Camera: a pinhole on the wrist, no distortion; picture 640 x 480 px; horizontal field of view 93.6 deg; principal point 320.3 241.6 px. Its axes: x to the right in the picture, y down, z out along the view. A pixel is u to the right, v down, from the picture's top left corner.
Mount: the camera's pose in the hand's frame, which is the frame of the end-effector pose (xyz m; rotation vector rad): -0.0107 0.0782 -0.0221 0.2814 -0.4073 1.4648
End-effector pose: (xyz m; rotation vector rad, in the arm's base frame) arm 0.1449 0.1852 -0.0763 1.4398 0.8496 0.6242
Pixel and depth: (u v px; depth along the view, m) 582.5 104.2 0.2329
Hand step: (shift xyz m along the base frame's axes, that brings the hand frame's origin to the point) 0.2951 -0.0875 0.1224
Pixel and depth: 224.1 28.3 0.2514
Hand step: 0.2108 -0.0017 -0.1450
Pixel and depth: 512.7 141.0 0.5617
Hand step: 0.6256 -0.2567 0.0852
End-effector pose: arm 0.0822 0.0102 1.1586 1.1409 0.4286 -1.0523
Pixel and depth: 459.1 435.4 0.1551
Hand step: -0.0159 -0.0683 0.1931
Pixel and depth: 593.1 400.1 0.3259
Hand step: 0.0103 -0.2481 0.4203
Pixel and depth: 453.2 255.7 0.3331
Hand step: -0.0372 -0.2774 0.2119
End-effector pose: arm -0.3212 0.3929 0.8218 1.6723 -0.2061 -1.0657
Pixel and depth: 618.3 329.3 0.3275
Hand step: -0.2769 -0.3023 0.2631
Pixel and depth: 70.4 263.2 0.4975
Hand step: -0.4297 0.1019 -0.3624
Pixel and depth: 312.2 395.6 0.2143
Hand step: -0.2021 -0.0221 0.0677
